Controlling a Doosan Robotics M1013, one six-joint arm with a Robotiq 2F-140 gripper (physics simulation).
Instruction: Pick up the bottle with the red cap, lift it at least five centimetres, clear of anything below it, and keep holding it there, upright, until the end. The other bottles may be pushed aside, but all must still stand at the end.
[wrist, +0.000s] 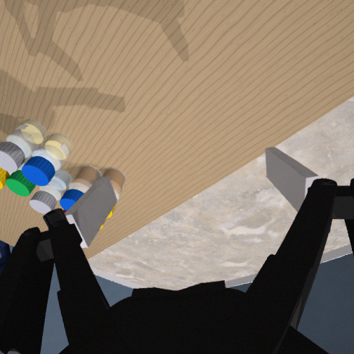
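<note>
My gripper (186, 175) is open wide and empty, its two grey finger pads far apart over the table's edge. A sliver of red (64, 211) shows at the left finger, below a blue cap; it seems to be the red cap, and the rest of that bottle is hidden behind the finger. The bottle group stands at the left of the wrist view, beside and partly behind the left finger, not between the fingers.
Other bottles have a large blue cap (38, 170), a green cap (20, 183), a smaller blue cap (72, 199), a white cap (43, 202), grey and yellow caps. They stand close together on the wooden table (225, 75). Its edge runs diagonally above a stone-patterned floor (200, 240).
</note>
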